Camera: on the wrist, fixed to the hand. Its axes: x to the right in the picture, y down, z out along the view.
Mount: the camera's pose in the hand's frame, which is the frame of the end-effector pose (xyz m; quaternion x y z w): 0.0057 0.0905 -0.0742 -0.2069 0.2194 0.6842 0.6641
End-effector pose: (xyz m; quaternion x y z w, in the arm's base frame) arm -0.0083 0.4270 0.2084 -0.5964 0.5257 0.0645 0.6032
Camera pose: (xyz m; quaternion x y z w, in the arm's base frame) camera -0.1109 0.3908 0.1650 -0.1753 0.8761 0.4334 0.1177
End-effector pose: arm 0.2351 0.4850 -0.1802 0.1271 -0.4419 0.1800 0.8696
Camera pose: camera 0.2533 0.5961 -0.2128 -0.4373 -0.2269 0.6509 0.5776
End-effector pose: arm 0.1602 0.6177 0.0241 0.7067 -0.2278 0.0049 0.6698
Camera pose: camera 0.1577 0.6864 0.1190 0.1738 -0.4888 0.5694 0.6376
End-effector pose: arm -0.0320 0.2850 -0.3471 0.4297 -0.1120 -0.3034 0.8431
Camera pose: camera 0.0435 0.3707 -0.3207 0.1009 -0.1206 0.4464 0.8809
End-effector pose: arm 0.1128 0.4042 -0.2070 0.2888 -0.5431 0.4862 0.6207
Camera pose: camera 0.0586 0.5043 -0.2350 -0.4149 -0.5227 0.6985 0.2584
